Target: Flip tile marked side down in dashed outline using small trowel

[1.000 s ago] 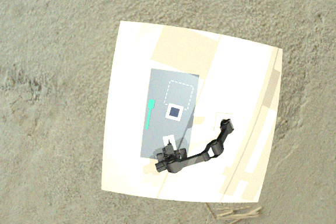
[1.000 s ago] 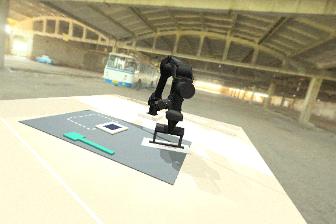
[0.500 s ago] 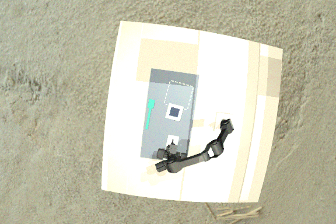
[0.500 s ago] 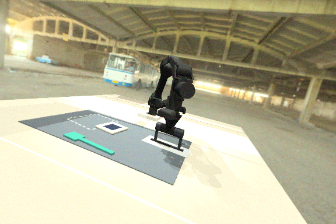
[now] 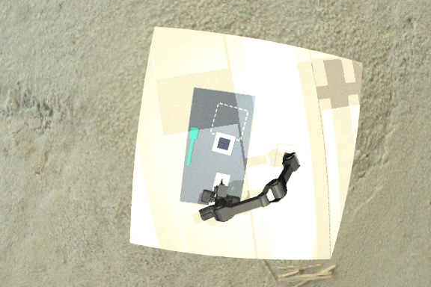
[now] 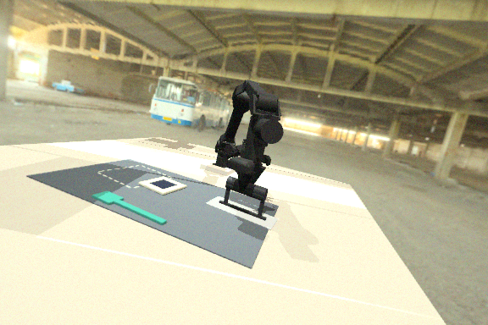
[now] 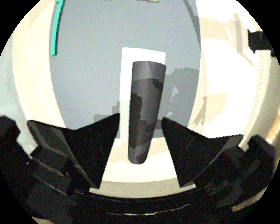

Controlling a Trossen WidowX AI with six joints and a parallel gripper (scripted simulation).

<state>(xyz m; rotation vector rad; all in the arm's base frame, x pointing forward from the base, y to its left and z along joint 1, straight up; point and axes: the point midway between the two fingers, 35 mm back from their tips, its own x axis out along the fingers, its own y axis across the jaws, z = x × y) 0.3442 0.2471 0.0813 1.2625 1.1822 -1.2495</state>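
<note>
The grey mat is 220 mm to the right of my gripper tip, 80 mm below it and 50 mm ahead of it. Also, from my gripper tip: cream tile (270 mm to the right, 60 mm below, 30 mm ahead); then green trowel (240 mm to the right, 190 mm ahead, 60 mm below).
</note>
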